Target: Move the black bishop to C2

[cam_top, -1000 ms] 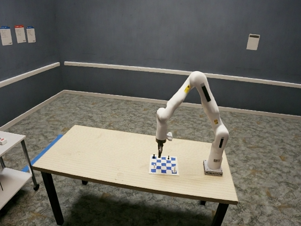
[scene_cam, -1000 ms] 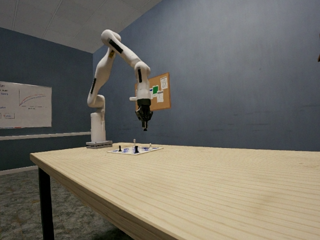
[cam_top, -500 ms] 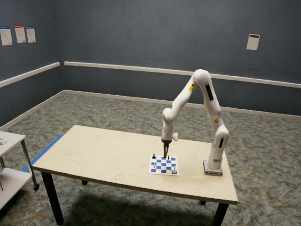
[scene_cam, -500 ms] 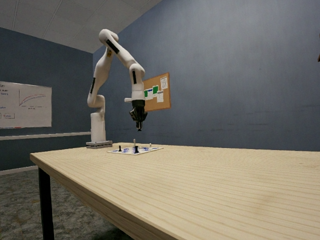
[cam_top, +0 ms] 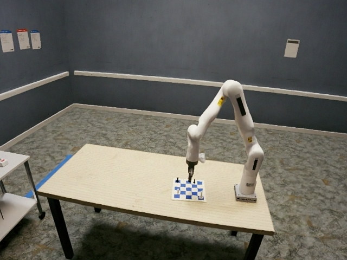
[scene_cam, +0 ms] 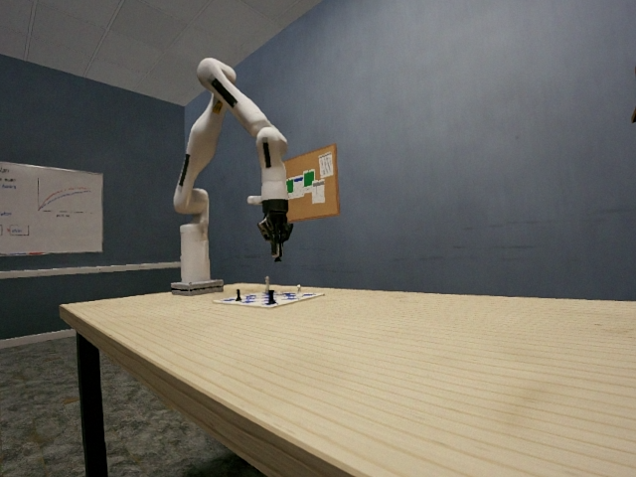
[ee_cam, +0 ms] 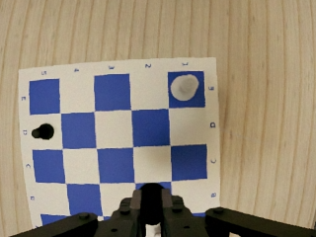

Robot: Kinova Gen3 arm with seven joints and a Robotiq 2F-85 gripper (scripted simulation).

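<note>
Now: hand 40 mm to the left of the chessboard and 130 mm above it. Round my hand: black piece (50 mm behind, 110 mm to the right, 120 mm below); white chess piece (80 mm behind, 40 mm to the left, 100 mm below); white pawn (70 mm ahead, 120 mm below).
</note>
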